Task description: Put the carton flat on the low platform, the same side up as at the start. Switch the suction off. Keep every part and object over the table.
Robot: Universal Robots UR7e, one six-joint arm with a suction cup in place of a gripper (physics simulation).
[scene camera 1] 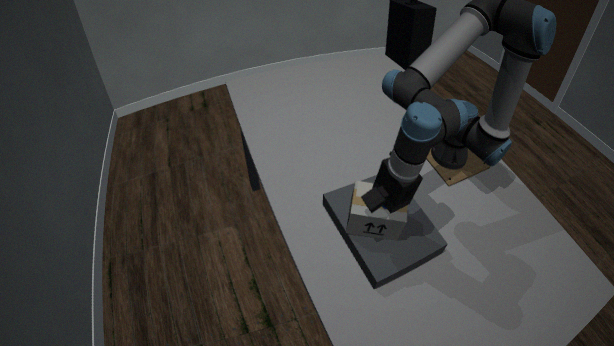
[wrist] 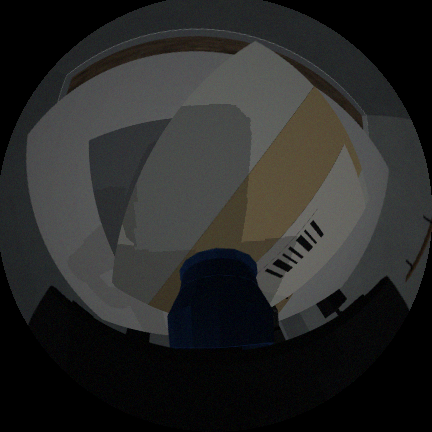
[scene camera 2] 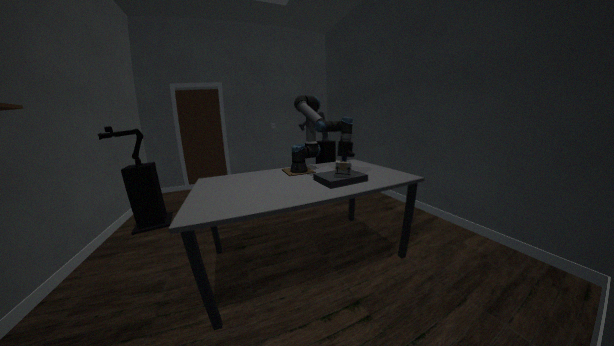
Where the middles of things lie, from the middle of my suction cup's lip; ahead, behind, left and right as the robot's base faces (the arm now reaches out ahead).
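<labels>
My suction cup is 2 cm to the left of the carton point(scene camera 1: 380, 224), 1 cm short of it and 6 cm above it. And there's the grey low platform point(scene camera 1: 382, 260), which, counted from my suction cup, is 3 cm behind, 1 cm to the right and 13 cm below.
</labels>
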